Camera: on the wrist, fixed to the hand. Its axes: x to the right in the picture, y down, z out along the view.
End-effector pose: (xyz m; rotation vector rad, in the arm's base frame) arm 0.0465 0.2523 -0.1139 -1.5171 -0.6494 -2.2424
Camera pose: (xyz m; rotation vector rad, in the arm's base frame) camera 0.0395 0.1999 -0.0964 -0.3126 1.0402 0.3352
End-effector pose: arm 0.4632 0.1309 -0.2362 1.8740 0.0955 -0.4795
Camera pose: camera 0.5028 0.1387 -0.1979 0.2584 -2.2087 1.8091
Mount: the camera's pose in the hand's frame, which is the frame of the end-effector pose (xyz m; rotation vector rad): 0.0207 0.0429 -0.0288 -0.2237 -0.2453 -3.1045
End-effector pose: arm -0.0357 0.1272 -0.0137 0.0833 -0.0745 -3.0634
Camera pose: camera -0.0515 0.0815 -0.0413 0.1138 -0.1911 0.1031
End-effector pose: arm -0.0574 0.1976 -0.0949 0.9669 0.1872 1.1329
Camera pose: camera -0.0937 0.2343 -0.0741 -0.2177 0.8102 -1.7713
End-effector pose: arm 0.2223 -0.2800 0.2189 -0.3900 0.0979 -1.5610
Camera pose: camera 0.2548 -0.3071 0.1828 0.3340 0.3958 1.5128
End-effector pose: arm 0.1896 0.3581 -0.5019 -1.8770 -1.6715 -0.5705
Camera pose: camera 0.2363 0.3519 -0.4722 -1.5229 1.8726 0.7101
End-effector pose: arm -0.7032 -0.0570 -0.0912 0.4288 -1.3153 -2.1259
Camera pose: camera -0.6896 -0.1045 -0.0655 -0.8721 -0.4037 0.7500
